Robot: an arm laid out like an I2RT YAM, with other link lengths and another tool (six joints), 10 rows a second.
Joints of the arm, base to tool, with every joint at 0 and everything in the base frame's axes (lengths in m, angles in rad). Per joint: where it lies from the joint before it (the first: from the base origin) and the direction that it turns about. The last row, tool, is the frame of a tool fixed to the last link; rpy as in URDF.
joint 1: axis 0 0 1 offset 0 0 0.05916
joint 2: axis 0 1 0 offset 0.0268 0.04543 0.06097
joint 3: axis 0 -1 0 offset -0.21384 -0.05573 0
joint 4: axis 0 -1 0 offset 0.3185 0.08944 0.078
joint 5: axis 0 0 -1 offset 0.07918 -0.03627 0.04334
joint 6: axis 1 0 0 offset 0.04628 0 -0.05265
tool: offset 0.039 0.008 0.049 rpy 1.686 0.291 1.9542
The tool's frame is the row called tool.
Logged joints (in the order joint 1, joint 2, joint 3, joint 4, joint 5, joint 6), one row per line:
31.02 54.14 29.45 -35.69 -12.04 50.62
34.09 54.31 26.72 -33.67 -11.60 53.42
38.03 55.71 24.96 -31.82 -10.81 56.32
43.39 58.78 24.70 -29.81 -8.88 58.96
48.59 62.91 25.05 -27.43 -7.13 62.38
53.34 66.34 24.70 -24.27 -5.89 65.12
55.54 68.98 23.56 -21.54 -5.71 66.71
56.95 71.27 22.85 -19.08 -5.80 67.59
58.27 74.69 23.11 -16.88 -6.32 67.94
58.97 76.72 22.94 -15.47 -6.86 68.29
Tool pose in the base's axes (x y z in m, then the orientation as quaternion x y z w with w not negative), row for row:
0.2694 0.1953 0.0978 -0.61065 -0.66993 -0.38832 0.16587
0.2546 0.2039 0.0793 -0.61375 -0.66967 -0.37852 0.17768
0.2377 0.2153 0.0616 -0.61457 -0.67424 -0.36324 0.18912
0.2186 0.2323 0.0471 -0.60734 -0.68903 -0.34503 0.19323
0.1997 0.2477 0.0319 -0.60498 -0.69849 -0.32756 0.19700
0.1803 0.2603 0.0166 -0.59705 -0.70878 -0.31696 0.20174
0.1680 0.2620 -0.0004 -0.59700 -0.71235 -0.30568 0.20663
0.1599 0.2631 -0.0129 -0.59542 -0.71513 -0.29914 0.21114
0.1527 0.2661 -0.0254 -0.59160 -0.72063 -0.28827 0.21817
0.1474 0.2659 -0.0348 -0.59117 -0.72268 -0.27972 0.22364
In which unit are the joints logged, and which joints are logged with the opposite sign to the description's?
The joints are logged in degrees. Opposite sign: none.
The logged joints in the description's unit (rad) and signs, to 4 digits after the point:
0.5414 0.9449 0.5140 -0.6229 -0.2101 0.8835
0.5950 0.9479 0.4664 -0.5877 -0.2025 0.9324
0.6637 0.9723 0.4356 -0.5554 -0.1887 0.9830
0.7573 1.0259 0.4311 -0.5203 -0.1550 1.0290
0.8481 1.0980 0.4372 -0.4787 -0.1244 1.0887
0.9310 1.1579 0.4311 -0.4236 -0.1028 1.1366
0.9694 1.2039 0.4112 -0.3759 -0.0997 1.1643
0.9940 1.2439 0.3988 -0.3330 -0.1012 1.1797
1.0170 1.3036 0.4033 -0.2946 -0.1103 1.1858
1.0292 1.3390 0.4004 -0.2700 -0.1197 1.1919

